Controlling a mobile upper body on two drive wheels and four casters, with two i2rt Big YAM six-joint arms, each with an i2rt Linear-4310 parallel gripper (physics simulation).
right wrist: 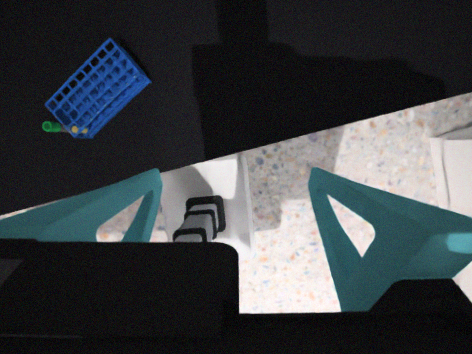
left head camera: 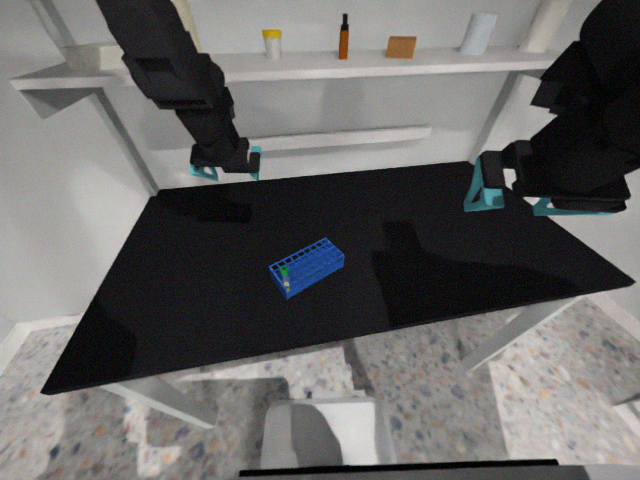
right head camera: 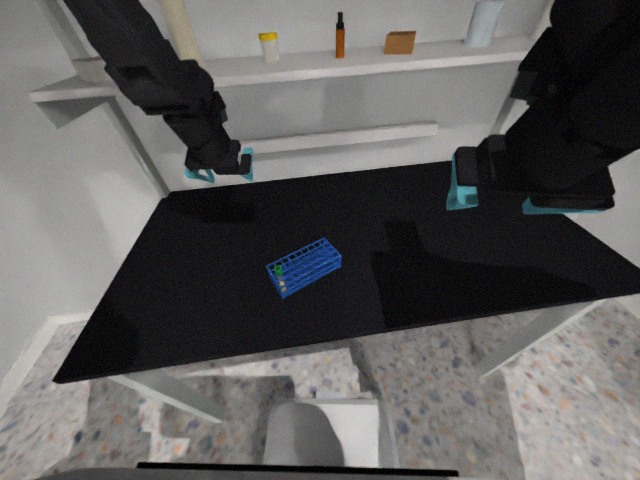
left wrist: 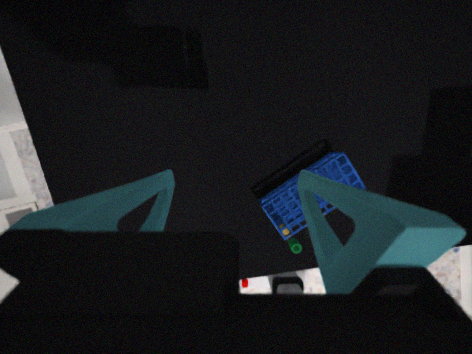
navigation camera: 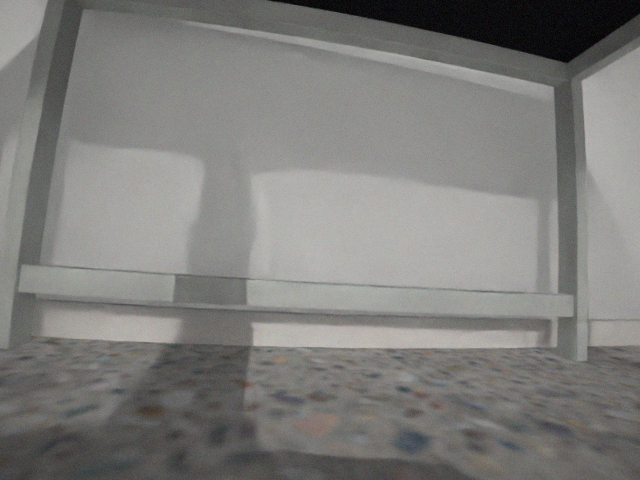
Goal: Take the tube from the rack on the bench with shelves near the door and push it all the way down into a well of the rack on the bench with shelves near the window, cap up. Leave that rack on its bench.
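Places are measured from the left arm's base along level axes (x back, y right, z up), in metres.
Pixels of known places: left gripper, fingertip midpoint: [left head camera: 237, 178] [right head camera: 233, 179] [left wrist: 236, 176]; right gripper, fingertip midpoint: [right wrist: 235, 176] [left head camera: 499, 209] [right head camera: 484, 207].
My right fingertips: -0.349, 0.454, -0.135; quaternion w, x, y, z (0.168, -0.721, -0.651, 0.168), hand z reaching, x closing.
Behind a point stands the place of what it marks, as x, y, z.
A blue rack [left head camera: 312, 268] @[-0.508, 0.180, -0.467] [right head camera: 310, 267] @[-0.510, 0.182, -0.466] [left wrist: 289, 208] @[-0.492, 0.118, -0.439] [right wrist: 97, 90] @[-0.525, 0.149, -0.485] sits on a black bench top [left head camera: 206, 315] @[-0.384, -0.096, -0.496] [right head camera: 206, 310] @[-0.392, -0.096, -0.496] [left wrist: 225, 115] @[-0.692, -0.014, -0.496] [right wrist: 165, 30] @[-0.636, 0.319, -0.496] with a shelf above. A tube with a green cap [left head camera: 284, 270] @[-0.433, 0.115, -0.376] [right head camera: 278, 269] @[-0.436, 0.115, -0.378] [left wrist: 296, 247] @[-0.441, 0.112, -0.376] [right wrist: 51, 126] @[-0.438, 0.121, -0.377] stands cap up at the rack's left end in the head views. My left gripper [left head camera: 236, 178] @[-0.591, 0.007, -0.220] [right head camera: 231, 180] @[-0.591, 0.007, -0.220] [left wrist: 236, 176] @[-0.591, 0.007, -0.220] is open and empty, above and behind the rack to the left. My right gripper [left head camera: 516, 209] [right head camera: 496, 209] @[-0.349, 0.454, -0.135] [right wrist: 235, 176] @[-0.349, 0.454, -0.135] is open and empty, well to the right of the rack. Neither door nor window shows.
A shelf [left head camera: 310, 70] @[-0.774, 0.186, -0.041] [right head camera: 310, 71] @[-0.776, 0.202, -0.042] above the back holds a yellow-lidded jar [left head camera: 272, 45] @[-0.909, 0.084, -0.008] [right head camera: 269, 47] @[-0.909, 0.086, -0.006], an orange bottle [left head camera: 343, 43] @[-0.916, 0.277, -0.004] [right head camera: 339, 42] @[-0.916, 0.277, -0.005], a brown box [left head camera: 401, 47] @[-0.927, 0.441, -0.015] [right head camera: 399, 42] @[-0.927, 0.441, -0.013] and a pale cylinder [left head camera: 478, 34] @[-0.984, 0.678, 0.008] [right head camera: 483, 23] @[-0.984, 0.678, 0.010]. A lower rail [navigation camera: 361, 298] @[-1.023, 0.327, -1.260] crosses between bench legs.
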